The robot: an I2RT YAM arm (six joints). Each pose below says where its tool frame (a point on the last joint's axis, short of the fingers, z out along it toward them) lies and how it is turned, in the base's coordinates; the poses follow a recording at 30 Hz.
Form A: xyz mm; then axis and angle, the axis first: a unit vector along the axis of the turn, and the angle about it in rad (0 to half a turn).
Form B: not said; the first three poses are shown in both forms.
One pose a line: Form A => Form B
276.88 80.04 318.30 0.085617 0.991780 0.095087 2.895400 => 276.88 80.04 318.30 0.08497 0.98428 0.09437 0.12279
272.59 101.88 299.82 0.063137 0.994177 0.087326 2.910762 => 272.59 101.88 299.82 0.06272 0.98756 0.08675 0.11516
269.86 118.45 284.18 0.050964 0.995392 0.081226 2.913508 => 269.86 118.45 284.18 0.05063 0.98893 0.08070 0.11380
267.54 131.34 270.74 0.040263 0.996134 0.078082 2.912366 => 267.54 131.34 270.74 0.04000 0.98960 0.07757 0.11436
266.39 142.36 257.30 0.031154 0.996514 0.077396 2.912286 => 266.39 142.36 257.30 0.03095 0.98997 0.07689 0.11440
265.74 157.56 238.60 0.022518 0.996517 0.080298 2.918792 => 265.74 157.56 238.60 0.02238 0.99034 0.07980 0.11117
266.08 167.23 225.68 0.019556 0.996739 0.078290 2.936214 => 266.08 167.23 225.68 0.01945 0.99149 0.07788 0.10251
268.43 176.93 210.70 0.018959 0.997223 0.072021 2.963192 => 268.43 176.93 210.70 0.01888 0.99326 0.07173 0.08908
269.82 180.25 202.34 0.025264 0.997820 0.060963 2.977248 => 269.82 180.25 202.34 0.02518 0.99445 0.06076 0.08208
